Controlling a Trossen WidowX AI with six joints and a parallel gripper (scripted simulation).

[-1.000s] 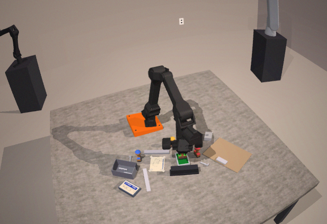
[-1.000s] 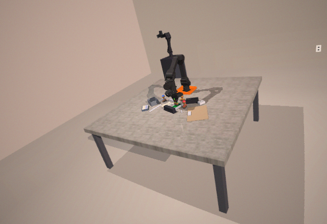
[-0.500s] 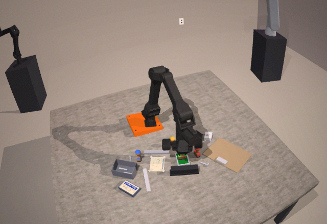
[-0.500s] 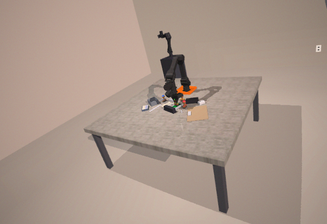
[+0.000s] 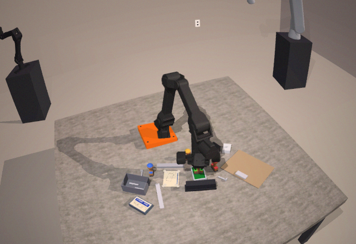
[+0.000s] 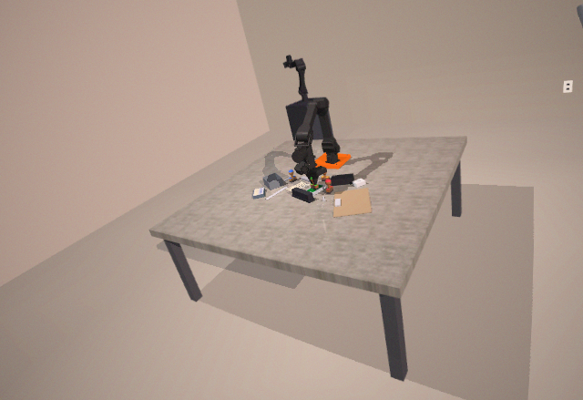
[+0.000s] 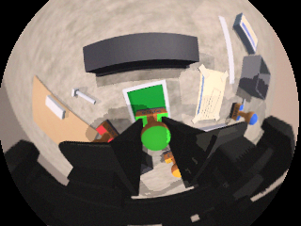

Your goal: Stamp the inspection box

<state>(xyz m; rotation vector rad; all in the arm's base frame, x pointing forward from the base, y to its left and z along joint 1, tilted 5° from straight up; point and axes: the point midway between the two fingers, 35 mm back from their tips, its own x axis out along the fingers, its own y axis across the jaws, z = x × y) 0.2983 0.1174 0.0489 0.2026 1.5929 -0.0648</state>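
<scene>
The green-topped stamp lies right at my gripper tip. Also, from my gripper tip: green ink pad: 3 cm below; yellow stamp: 12 cm behind, 3 cm to the right, 2 cm below; red stamp: 8 cm to the left, 2 cm below, 2 cm behind.
</scene>
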